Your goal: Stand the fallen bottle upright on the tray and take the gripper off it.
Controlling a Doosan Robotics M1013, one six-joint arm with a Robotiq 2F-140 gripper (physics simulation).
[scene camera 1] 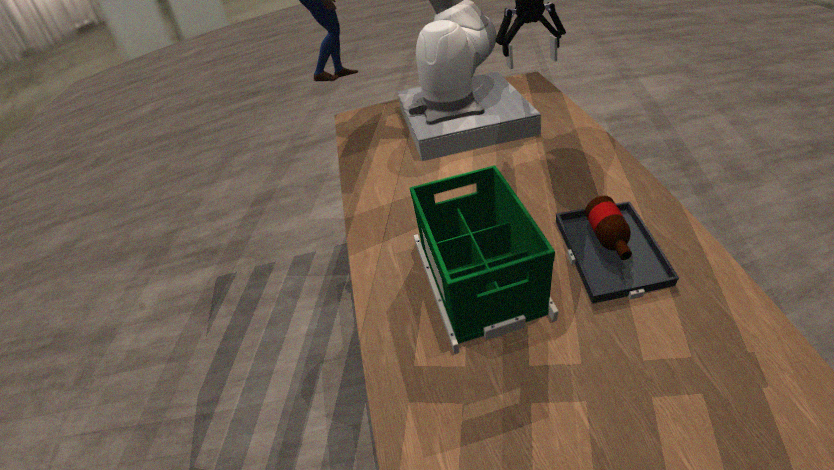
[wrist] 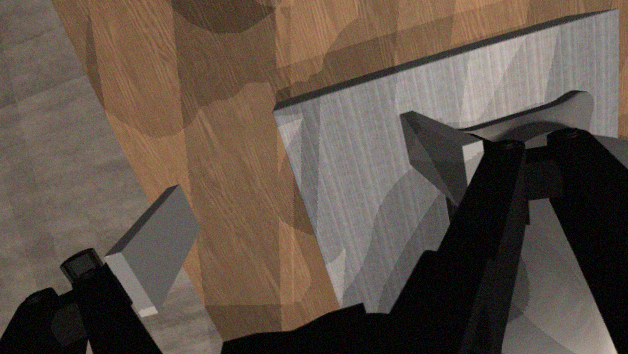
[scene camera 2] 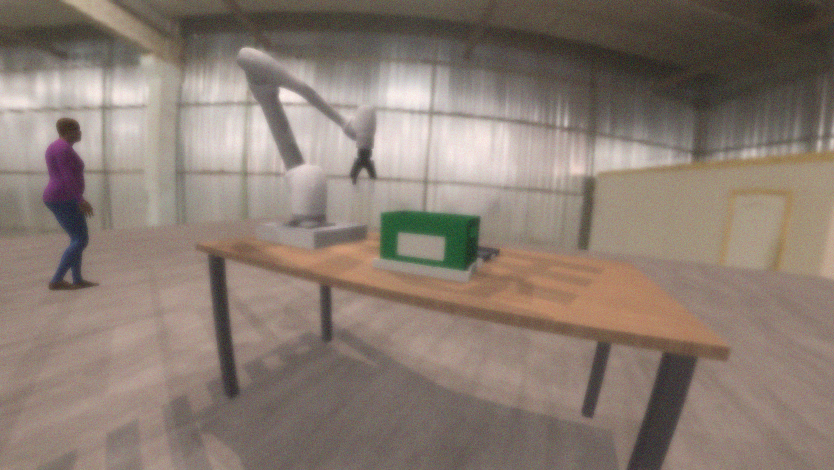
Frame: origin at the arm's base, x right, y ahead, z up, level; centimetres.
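Seen in the pictures: gripper, fingertip midpoint: [scene camera 1: 532, 63] [wrist: 295, 173] [scene camera 2: 363, 192]; arm's base, origin of the base link: [scene camera 1: 449, 107] [scene camera 2: 309, 225].
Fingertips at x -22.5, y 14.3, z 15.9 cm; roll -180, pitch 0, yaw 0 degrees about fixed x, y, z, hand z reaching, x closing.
Offsets run from my fingertips to a thing's middle. "spot": to the spot under its first point. Level surfaces: height alone.
A brown bottle with a red label @[dx +3.0, dy +51.3, dz -18.9 cm] [scene camera 1: 607, 220] lies on its side on the dark grey tray @[spot: dx +5.1, dy +66.1, dz -21.6 cm] [scene camera 1: 636, 290], its neck pointing toward the tray's near side in scene camera 1. In scene camera 2 a small dark part of the tray @[spot: dx -3.1, dy +62.2, dz -22.5 cm] [scene camera 2: 487, 252] shows behind the crate, and the bottle does not show there. My gripper [scene camera 1: 532, 53] [scene camera 2: 363, 180] [wrist: 295, 173] is open and empty. It hangs high near the robot's base, well away from the bottle and the tray.
A green crate with dividers @[dx +33.6, dy +50.8, dz -14.3 cm] [scene camera 1: 496, 297] [scene camera 2: 428, 239] stands beside the tray within white holders @[spot: dx +33.3, dy +65.6, dz -20.4 cm] [scene camera 1: 504, 326]. The robot's grey base block [scene camera 1: 478, 138] [scene camera 2: 341, 235] [wrist: 360, 150] is on the wooden table @[dz -23.1 cm] [scene camera 1: 466, 420] [scene camera 2: 525, 303]. A person [scene camera 1: 330, 40] [scene camera 2: 65, 192] stands on the floor beyond the table.
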